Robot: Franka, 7 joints.
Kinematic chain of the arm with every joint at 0, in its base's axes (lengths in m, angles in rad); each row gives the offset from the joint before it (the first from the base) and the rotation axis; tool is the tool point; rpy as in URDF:
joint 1: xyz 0 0 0.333 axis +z
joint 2: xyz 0 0 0 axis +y
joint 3: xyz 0 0 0.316 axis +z
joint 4: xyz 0.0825 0 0 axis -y
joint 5: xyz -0.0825 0 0.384 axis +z
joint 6: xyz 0 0 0 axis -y
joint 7: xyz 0.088 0 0 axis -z
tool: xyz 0 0 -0.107 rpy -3.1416 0 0
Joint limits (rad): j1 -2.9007..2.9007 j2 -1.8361..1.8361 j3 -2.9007..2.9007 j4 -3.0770..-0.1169 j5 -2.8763..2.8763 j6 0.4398..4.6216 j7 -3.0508..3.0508
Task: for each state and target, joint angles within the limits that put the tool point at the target. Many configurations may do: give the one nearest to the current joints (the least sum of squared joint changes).
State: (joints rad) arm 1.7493 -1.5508 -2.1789 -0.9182 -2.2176 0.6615 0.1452
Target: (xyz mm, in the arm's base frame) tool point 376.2 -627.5 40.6
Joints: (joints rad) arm 1.8651 -1.6516 -2.1659 -0.8352 -2.3528 1.1746 0.1452
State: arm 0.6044 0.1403 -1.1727 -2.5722 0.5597 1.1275 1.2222
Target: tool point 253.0 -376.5 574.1
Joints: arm 0.2513 -0.3195 -1.2769 -1.8492 0.6888 1.0884 1.2222
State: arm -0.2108 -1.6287 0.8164 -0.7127 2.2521 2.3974 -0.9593
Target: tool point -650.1 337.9 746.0
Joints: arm -0.1221 -1.4176 0.6993 -0.7946 2.2521 2.4463 -0.9593
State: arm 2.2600 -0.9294 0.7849 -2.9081 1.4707 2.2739 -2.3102
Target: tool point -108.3 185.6 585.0
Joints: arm 1.9016 -1.4296 0.2111 -2.9146 1.4801 2.5789 -2.3102
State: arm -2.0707 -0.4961 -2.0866 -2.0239 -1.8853 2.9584 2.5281
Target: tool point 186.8 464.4 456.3
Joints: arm -2.5725 0.1653 -2.6840 -2.2218 -1.9907 3.0788 2.5281
